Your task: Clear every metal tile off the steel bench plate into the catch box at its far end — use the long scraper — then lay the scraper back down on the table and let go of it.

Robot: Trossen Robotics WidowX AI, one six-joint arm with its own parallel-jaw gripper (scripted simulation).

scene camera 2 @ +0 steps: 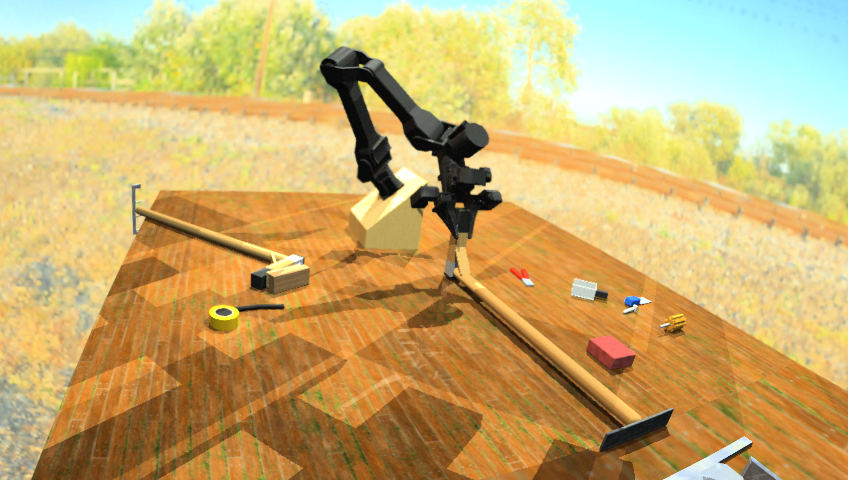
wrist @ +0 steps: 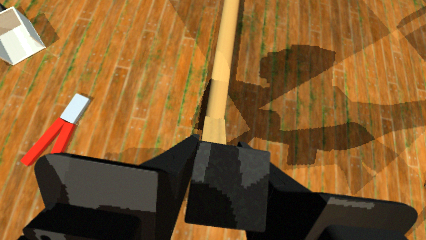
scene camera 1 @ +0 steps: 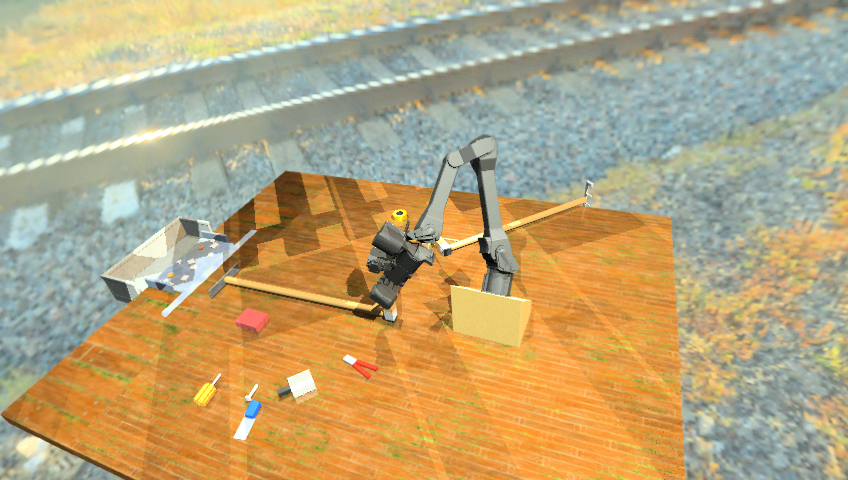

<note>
My gripper (scene camera 2: 463, 238) holds a long scraper (scene camera 2: 457, 266). Further things: a red block (scene camera 2: 613, 354) and a wooden block (scene camera 2: 282, 279).
The long scraper also shows in scene camera 1 (scene camera 1: 390, 315). My gripper is seen too in the wrist view (wrist: 217, 144) and in scene camera 1 (scene camera 1: 380, 293). The wrist view misses the red block: it is out of frame.
</note>
